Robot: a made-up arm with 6 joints. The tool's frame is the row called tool.
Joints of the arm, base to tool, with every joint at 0 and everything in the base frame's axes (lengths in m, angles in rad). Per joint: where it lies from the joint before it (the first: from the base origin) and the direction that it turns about. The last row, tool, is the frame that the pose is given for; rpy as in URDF.
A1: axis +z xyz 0 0 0.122
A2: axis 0.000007 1 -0.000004 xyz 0 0 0
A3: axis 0.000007 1 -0.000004 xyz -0.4 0 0.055
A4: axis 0.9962 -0.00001 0.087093 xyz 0.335 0 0.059
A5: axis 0.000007 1 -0.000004 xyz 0 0 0
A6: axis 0.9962 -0.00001 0.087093 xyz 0.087 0 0.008
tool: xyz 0 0 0 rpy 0 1.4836 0
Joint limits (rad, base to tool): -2.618..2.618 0..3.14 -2.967..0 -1.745..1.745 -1.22..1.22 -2.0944..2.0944
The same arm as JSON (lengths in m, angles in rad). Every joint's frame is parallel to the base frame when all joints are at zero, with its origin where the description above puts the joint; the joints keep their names.
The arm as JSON. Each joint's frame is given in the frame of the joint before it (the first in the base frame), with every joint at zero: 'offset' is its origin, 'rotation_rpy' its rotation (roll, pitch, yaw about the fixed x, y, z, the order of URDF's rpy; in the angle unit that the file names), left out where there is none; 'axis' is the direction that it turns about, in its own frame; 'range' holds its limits. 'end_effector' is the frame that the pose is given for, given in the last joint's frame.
{"length_unit": "m", "angle_unit": "rad", "chain": [{"id": "A1", "offset": [0.0, 0.0, 0.122], "axis": [0.0, 0.0, 1.0], "range": [-2.618, 2.618]}, {"id": "A2", "offset": [0.0, 0.0, 0.0], "axis": [0.0, 1.0, 0.0], "range": [0.0, 3.14]}, {"id": "A3", "offset": [-0.4, 0.0, 0.055], "axis": [0.0, 1.0, 0.0], "range": [-2.967, 0.0]}, {"id": "A4", "offset": [0.335, 0.0, 0.059], "axis": [0.9962, 0.0, 0.0871], "range": [-1.745, 1.745]}, {"id": "A5", "offset": [0.0, 0.0, 0.0], "axis": [0.0, 1.0, 0.0], "range": [-1.22, 1.22]}, {"id": "A6", "offset": [0.087, 0.0, 0.008], "axis": [0.9962, 0.0, 0.0871], "range": [-2.0944, 2.0944]}], "end_effector": {"offset": [0.0, 0.0, 0.0], "rotation_rpy": [0.0, 1.4836, 0.0]}}
